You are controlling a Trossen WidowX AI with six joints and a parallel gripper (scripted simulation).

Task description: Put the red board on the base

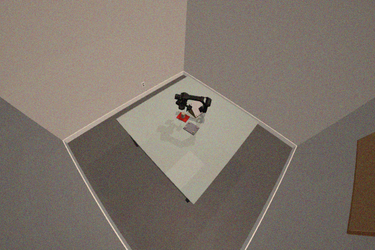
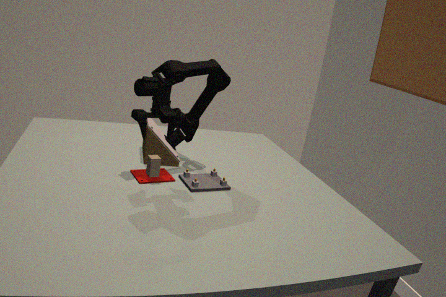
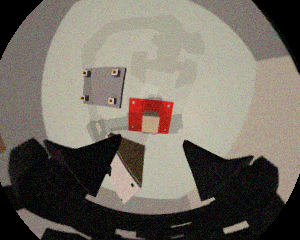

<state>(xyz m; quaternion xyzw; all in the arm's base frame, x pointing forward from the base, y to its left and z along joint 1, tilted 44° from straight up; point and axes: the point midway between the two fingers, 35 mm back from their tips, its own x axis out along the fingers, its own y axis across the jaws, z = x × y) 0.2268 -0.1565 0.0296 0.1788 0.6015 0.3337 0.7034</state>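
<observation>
The red board is 12 cm below my gripper tip. Round my gripper tip: grey base: 19 cm to the left, 14 cm below, 4 cm ahead.
</observation>
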